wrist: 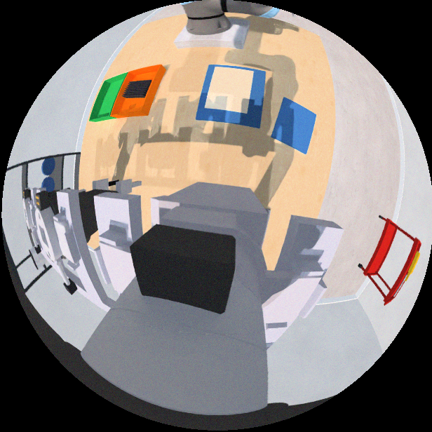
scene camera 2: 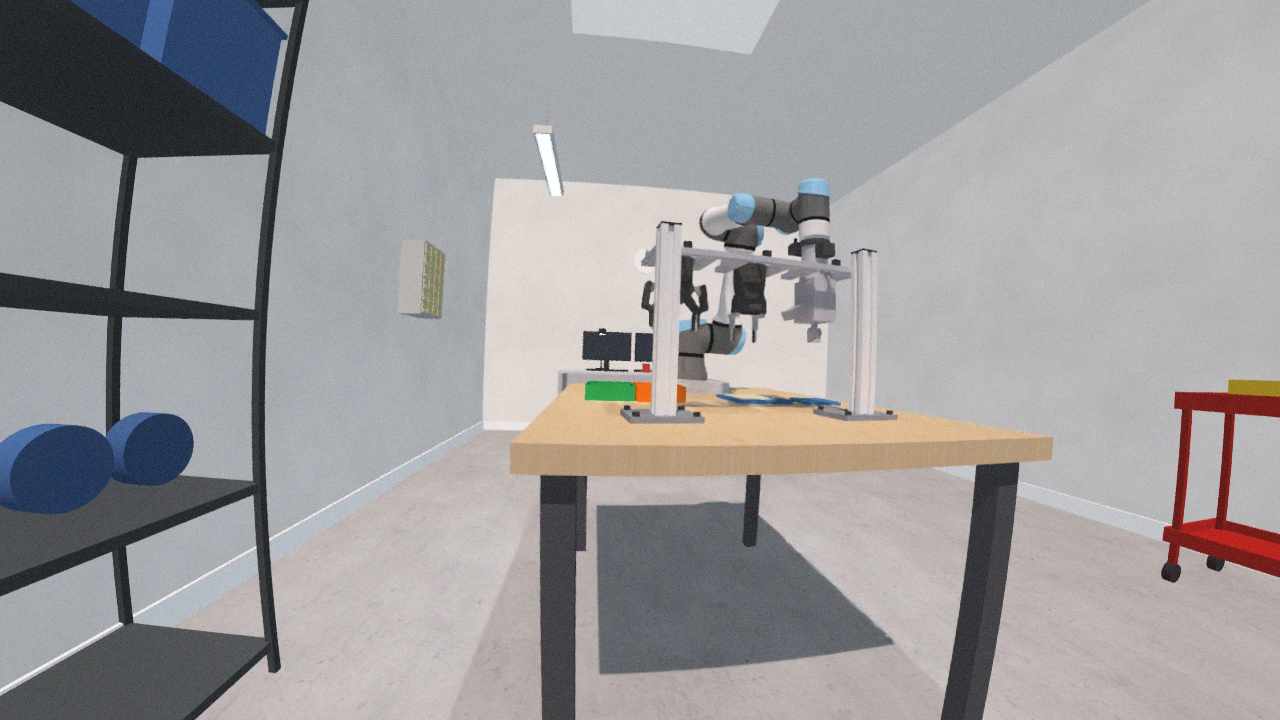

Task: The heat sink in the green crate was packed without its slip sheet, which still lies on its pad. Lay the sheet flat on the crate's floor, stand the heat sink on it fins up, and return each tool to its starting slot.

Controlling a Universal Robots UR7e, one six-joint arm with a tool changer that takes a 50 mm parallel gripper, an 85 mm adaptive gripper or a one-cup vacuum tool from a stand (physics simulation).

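Observation:
The green crate looks empty in the wrist view. The dark heat sink is in the orange crate touching its right side, fins up. The cream slip sheet lies flat on a blue pad. My wrist is over the tool stand's right end, down on the vacuum tool, which hangs at its slot with nothing on its cup; the frames do not show whether it is locked on. The cup is hidden in the wrist view. The 50 mm gripper and the 85 mm gripper hang on the stand.
The tool stand has two upright posts and a crossbar close beside my wrist. A smaller blue sheet or mat lies right of the pad. A red cart and a black shelf rack stand away from the table.

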